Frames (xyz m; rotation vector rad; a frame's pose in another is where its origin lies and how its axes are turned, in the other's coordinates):
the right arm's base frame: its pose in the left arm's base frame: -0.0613 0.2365 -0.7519 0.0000 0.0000 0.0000
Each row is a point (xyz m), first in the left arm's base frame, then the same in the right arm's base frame.
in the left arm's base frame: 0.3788 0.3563 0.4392
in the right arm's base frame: 0.4401 0.1198 1.1911
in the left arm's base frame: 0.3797 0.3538 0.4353
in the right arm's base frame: 0.4410 0.1173 1.1872
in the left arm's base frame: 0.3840 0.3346 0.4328
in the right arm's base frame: 0.4453 0.0981 1.1847
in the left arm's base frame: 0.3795 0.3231 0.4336
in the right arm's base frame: 0.4408 0.0866 1.1855
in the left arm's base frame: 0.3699 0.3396 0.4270
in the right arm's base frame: 0.4312 0.1031 1.1789
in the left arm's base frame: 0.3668 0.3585 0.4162
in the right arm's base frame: 0.4281 0.1220 1.1681
